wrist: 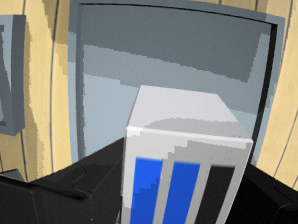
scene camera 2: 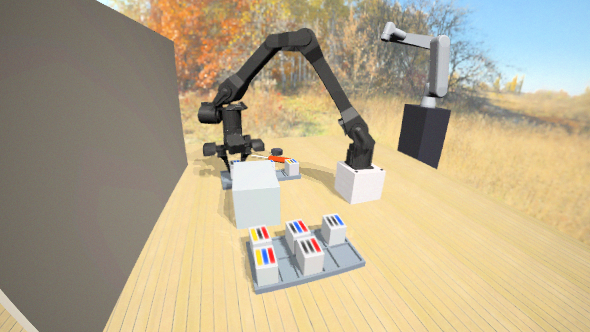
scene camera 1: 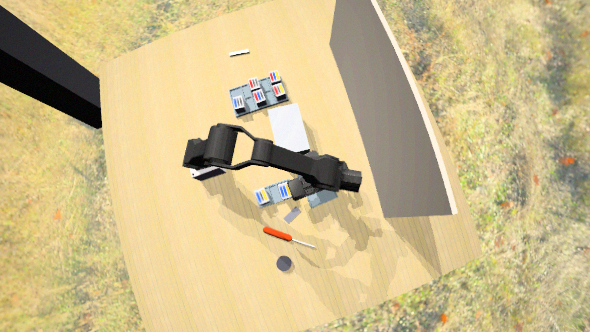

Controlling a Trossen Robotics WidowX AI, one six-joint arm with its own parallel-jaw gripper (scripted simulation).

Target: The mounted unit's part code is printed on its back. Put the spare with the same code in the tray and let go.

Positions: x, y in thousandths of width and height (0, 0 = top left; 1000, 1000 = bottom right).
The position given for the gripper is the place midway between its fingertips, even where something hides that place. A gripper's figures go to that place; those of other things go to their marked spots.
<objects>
The gripper (scene camera 2: 399, 520) is 73 cm from the lens. A mounted unit (scene camera 2: 433, 568): 46 cm from the lens. A tall wall panel (scene camera 2: 169, 447): 42 cm from the lens.
</objects>
